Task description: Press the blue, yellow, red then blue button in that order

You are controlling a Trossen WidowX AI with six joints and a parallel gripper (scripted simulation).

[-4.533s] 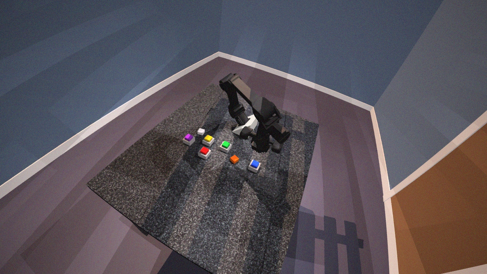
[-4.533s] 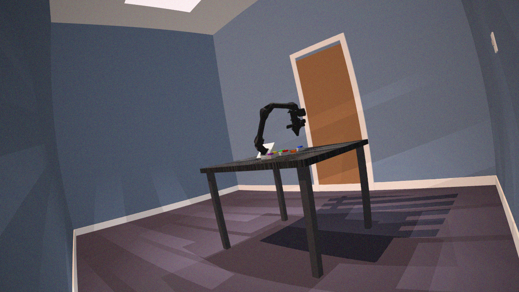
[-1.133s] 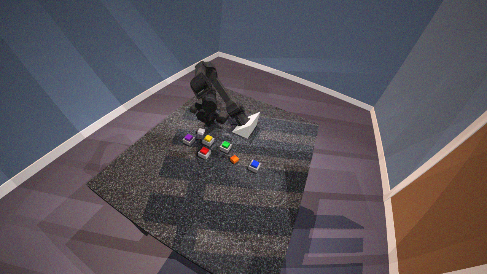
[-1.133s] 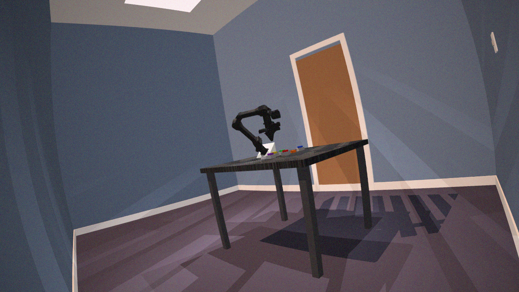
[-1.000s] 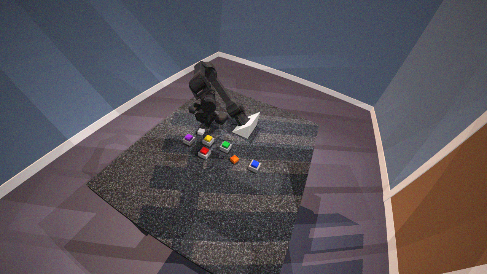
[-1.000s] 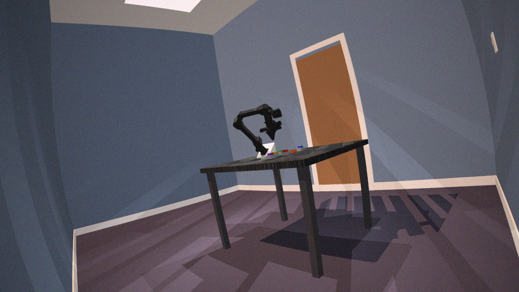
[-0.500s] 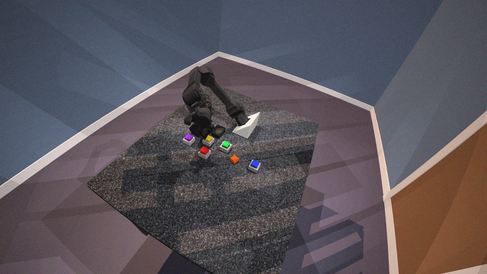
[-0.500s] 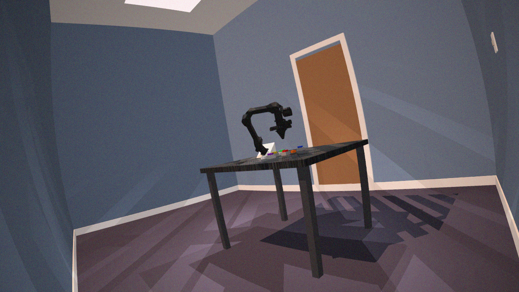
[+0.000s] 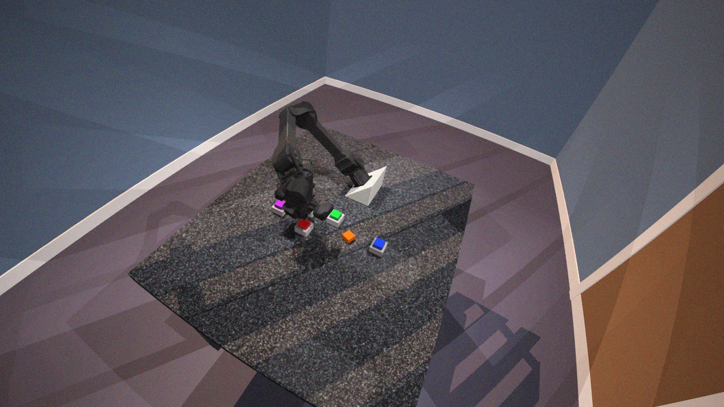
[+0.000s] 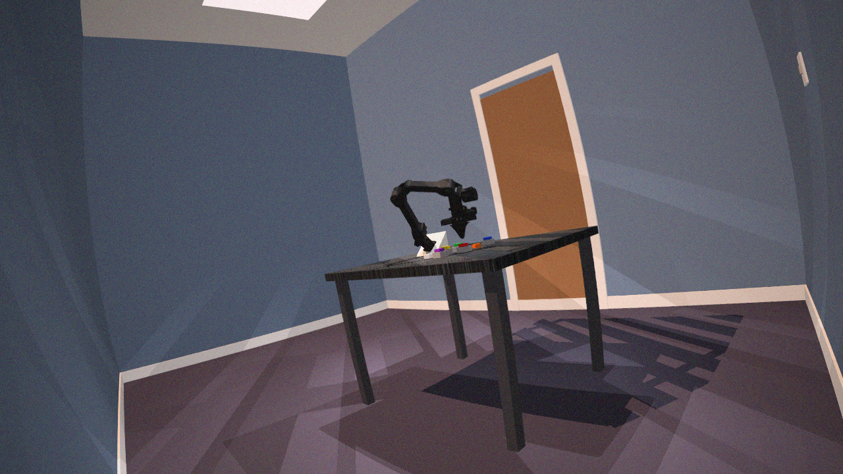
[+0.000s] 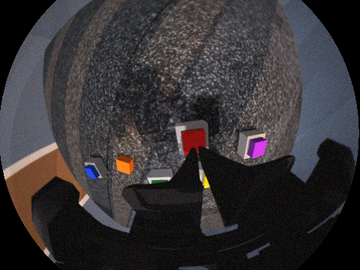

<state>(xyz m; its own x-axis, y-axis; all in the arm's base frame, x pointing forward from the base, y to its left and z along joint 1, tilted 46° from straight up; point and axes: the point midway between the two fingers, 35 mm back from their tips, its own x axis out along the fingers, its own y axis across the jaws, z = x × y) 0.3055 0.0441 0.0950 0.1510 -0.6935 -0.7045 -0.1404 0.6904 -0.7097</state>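
Now: gripper tip 30 mm above the red button. The rest, counted from my gripper tip: purple button: 20 mm behind, 130 mm to the right, 30 mm below; green button: 110 mm behind, 60 mm to the left, 30 mm below; yellow button: 80 mm behind, 40 mm to the right, 30 mm below.
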